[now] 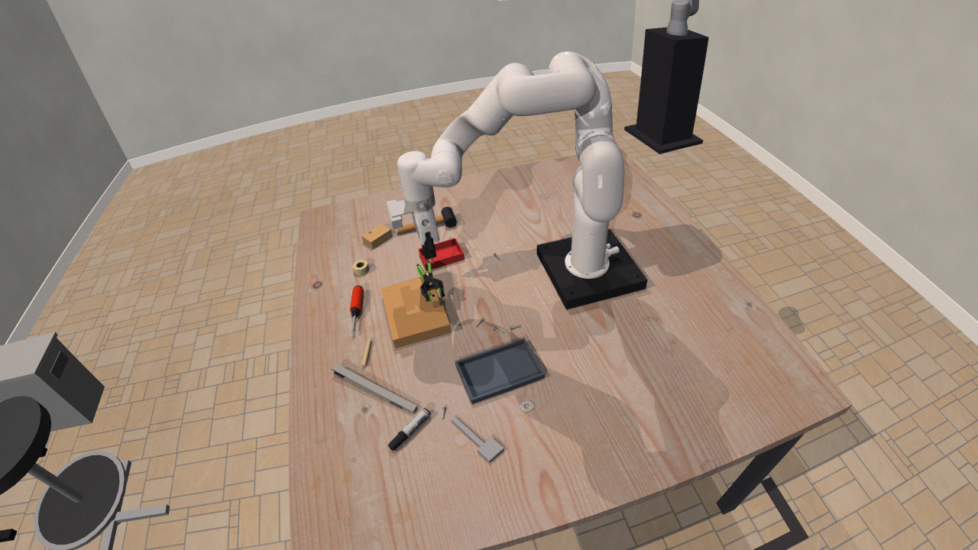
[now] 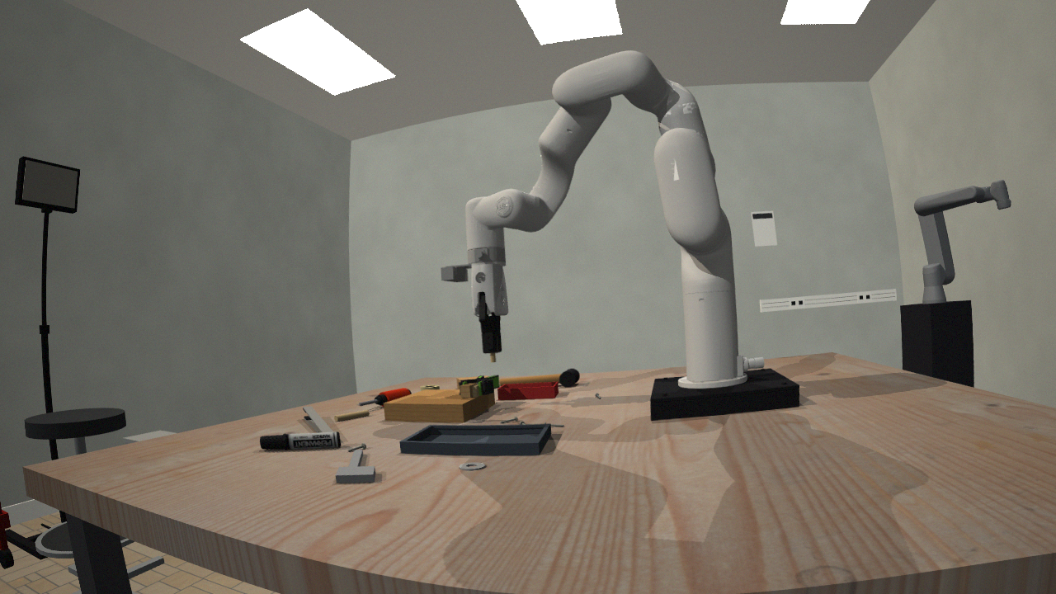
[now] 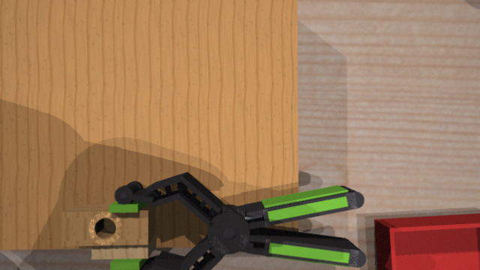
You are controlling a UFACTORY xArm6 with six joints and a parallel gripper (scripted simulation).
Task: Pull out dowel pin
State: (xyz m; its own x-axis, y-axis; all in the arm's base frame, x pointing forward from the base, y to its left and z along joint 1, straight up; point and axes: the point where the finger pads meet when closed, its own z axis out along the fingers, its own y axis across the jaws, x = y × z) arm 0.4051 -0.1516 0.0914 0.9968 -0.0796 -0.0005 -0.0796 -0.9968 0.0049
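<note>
Now: hand 5 cm past the red tray, 10 cm to the left of it and 12 cm above it. Round my hand: small wooden block: 3 cm ahead, 10 cm to the left, 8 cm below; then orange bench board: 8 cm ahead, 9 cm to the left, 10 cm below; then dowel pin: 2 cm below.
</note>
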